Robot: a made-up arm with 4 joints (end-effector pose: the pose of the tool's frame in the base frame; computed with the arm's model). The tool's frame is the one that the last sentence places.
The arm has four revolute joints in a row. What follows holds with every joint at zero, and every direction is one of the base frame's.
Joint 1 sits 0.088 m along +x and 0.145 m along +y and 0.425 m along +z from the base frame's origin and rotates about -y.
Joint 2 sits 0.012 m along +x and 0.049 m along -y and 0.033 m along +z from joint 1 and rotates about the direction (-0.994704, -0.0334, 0.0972).
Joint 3 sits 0.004 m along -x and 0.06 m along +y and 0.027 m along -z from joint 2 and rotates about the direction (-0.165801, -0.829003, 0.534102).
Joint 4 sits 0.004 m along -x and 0.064 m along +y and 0.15 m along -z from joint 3 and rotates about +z.
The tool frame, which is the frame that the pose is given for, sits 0.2 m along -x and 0.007 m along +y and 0.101 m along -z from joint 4; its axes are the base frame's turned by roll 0.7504, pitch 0.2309 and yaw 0.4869 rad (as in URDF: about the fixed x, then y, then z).
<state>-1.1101 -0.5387 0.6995 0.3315</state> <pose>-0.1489 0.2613 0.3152 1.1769 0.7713 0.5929</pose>
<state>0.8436 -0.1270 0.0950 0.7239</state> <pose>0.1929 0.1194 0.1603 0.0385 -0.2059 1.2586</pose>
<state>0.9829 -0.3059 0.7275 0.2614</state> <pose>0.3285 0.1994 0.2575 -0.0864 -0.9524 1.2261</pose>
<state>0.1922 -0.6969 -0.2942 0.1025</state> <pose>-0.1297 0.3702 0.3578 1.4283 0.3464 0.5345</pose>
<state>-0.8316 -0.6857 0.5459 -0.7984</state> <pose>-0.0074 0.4822 0.3908 1.2552 0.4392 -0.6468</pose>
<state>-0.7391 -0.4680 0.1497 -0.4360</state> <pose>-0.1178 0.4123 0.4147 1.1515 0.7797 -0.3728</pose>
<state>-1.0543 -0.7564 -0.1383 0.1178</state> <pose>-0.0593 0.3753 0.5796 1.6353 1.1731 -0.3226</pose>
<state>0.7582 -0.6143 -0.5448 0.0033</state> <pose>-0.1090 0.3787 0.2879 1.3152 0.1034 0.6504</pose>
